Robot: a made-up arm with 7 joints. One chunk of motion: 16 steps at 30 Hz.
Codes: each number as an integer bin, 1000 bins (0 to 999) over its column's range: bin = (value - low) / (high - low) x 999, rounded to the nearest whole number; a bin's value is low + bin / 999 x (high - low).
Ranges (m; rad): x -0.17..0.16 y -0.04..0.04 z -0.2..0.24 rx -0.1..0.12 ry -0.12..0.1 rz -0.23..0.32
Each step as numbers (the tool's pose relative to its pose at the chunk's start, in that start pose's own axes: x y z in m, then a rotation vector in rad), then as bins.
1 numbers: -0.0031 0.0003 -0.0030 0.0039 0.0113 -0.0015
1 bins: 505 503 447 472 596 415
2 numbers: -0.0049 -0.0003 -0.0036 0.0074 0.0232 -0.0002
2 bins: 500 496 446 488 650 417
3 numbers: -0.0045 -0.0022 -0.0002 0.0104 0.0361 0.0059
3 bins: 501 472 454 501 709 428
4 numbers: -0.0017 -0.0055 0.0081 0.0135 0.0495 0.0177
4 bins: 509 431 472 515 770 450
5 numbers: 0.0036 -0.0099 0.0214 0.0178 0.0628 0.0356
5 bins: 526 376 503 535 830 482
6 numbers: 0.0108 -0.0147 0.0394 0.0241 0.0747 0.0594
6 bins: 547 316 544 564 884 526
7 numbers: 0.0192 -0.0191 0.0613 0.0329 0.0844 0.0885
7 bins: 573 261 593 603 928 579
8 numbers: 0.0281 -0.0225 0.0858 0.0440 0.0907 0.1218
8 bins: 600 219 649 654 957 639
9 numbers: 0.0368 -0.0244 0.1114 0.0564 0.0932 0.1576
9 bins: 626 195 707 710 968 704
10 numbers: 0.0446 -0.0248 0.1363 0.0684 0.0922 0.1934
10 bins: 650 190 764 765 964 769
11 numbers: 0.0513 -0.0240 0.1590 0.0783 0.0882 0.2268
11 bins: 670 200 815 810 945 830
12 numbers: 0.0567 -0.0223 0.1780 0.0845 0.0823 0.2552
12 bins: 686 221 858 838 919 881
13 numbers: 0.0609 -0.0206 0.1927 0.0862 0.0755 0.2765
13 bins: 699 242 892 846 888 920
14 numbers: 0.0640 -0.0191 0.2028 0.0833 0.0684 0.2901
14 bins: 708 261 915 832 856 945
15 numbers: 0.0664 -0.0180 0.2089 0.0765 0.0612 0.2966
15 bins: 716 275 928 801 823 956
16 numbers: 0.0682 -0.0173 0.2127 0.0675 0.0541 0.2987
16 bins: 721 283 937 761 791 960
